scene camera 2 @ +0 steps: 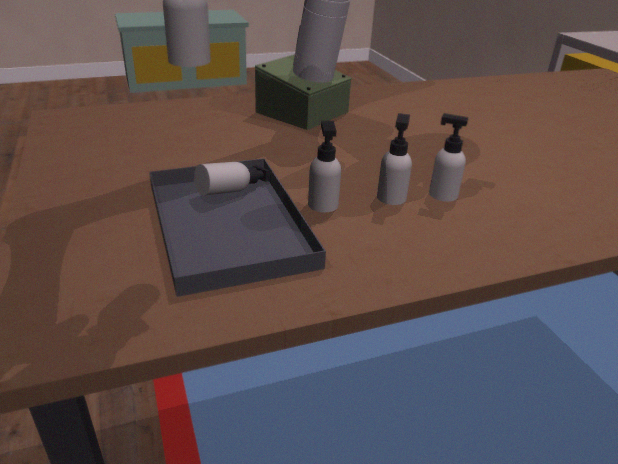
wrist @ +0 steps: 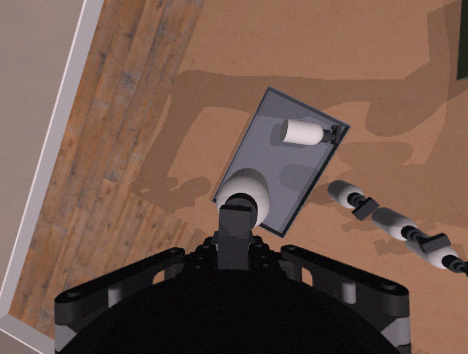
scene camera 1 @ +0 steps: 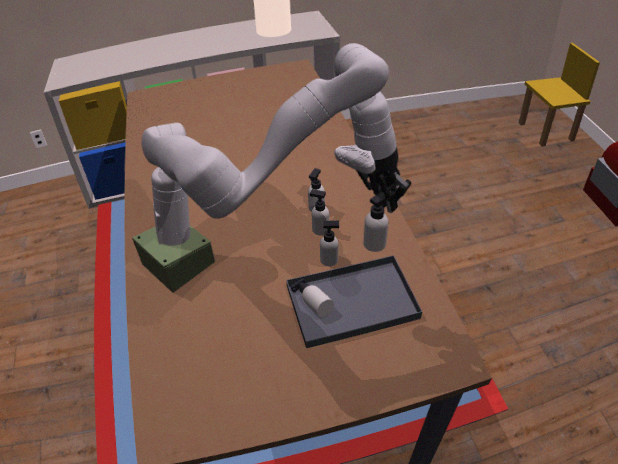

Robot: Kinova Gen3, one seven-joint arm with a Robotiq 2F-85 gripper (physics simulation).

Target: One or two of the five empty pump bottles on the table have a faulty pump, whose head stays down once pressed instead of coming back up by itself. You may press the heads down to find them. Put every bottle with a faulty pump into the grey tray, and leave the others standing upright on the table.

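Frame: origin at the arm's base, x ahead, y right, z down, level; centimetres.
Where they show: gripper, between the fingertips: (wrist: 233, 242) (scene camera 1: 388, 208); arm's base, origin of its link: (scene camera 2: 313, 73) (scene camera 1: 173, 234).
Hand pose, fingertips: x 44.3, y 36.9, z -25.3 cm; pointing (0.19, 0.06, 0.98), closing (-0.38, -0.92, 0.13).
Things, the pixels of their top centre, and the offset from my fingertips. Level surfaces: height alone.
- grey tray, centre of its top: (scene camera 2: 227, 206) (wrist: 276, 166) (scene camera 1: 353, 295) dx -5.3, dy -4.1, dz +31.5 cm
- nearest, centre of its top: (scene camera 2: 328, 124) (wrist: 369, 207) (scene camera 1: 329, 223) dx -5.2, dy -20.3, dz +20.5 cm
- farthest, centre of its top: (scene camera 2: 458, 117) (scene camera 1: 315, 171) dx -0.7, dy -41.6, dz +20.5 cm
- brown table, height of its surface: dz +34.5 cm
My gripper (scene camera 1: 385, 196) (wrist: 233, 242) is shut on the black pump head of a white bottle (scene camera 1: 375, 231) (scene camera 2: 187, 32) (wrist: 243, 187). The bottle hangs upright in the air, near the grey tray's edge in scene camera 1; its head sits low at the collar. One white bottle (scene camera 1: 318, 300) (scene camera 2: 224, 178) (wrist: 302, 132) lies on its side in the grey tray (scene camera 1: 365, 331) (scene camera 2: 250, 278) (wrist: 260, 135), its head close to the collar. Three bottles stand upright in a row beyond the tray, heads raised on stems: the nearest (scene camera 1: 329, 251) (scene camera 2: 324, 186), the middle (scene camera 1: 320, 221) (scene camera 2: 394, 177) and the farthest (scene camera 1: 315, 201) (scene camera 2: 448, 175).
The green base block (scene camera 1: 174, 265) (scene camera 2: 302, 97) carries the arm at the table's other side. The tray and the bottles are near one long edge of the brown table (scene camera 1: 210, 370) (scene camera 2: 400, 260). A shelf unit (scene camera 1: 190, 45) stands behind the table; a yellow chair (scene camera 1: 557, 92) stands on the floor.
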